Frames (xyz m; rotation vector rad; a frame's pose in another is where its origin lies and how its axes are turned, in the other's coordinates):
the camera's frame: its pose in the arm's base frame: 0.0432 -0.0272 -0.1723 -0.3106 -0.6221 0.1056
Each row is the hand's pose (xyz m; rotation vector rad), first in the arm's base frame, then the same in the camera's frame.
Working: the arm's base frame: its pose in the camera's frame: 0.0661 -0.0287 0.1646 0.3106 0.6221 -0.1056

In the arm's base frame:
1: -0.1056 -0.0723 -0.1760 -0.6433 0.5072 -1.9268
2: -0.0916 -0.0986 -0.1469 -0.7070 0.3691 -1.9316
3: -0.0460 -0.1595 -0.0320 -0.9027 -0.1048 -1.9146
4: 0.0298 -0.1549 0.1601 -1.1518 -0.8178 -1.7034
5: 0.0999 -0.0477 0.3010 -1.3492 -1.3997 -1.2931
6: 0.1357 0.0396 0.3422 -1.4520 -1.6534 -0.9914
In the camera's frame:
1: -0.1310 -0.0409 0.0732 -1.0236 1.2223 -1.6682
2: -0.1085 -0.0752 0.0806 -1.0839 1.0816 -1.6585
3: -0.0192 -0.1696 0.1266 -1.2560 0.6020 -1.6005
4: 0.1498 -0.2265 0.2307 -1.4060 -0.1062 -1.3640
5: 0.3053 -0.1698 0.3250 -1.4495 -0.6819 -0.9783
6: 0.3737 -0.1002 0.3578 -1.4488 -0.9409 -0.7082

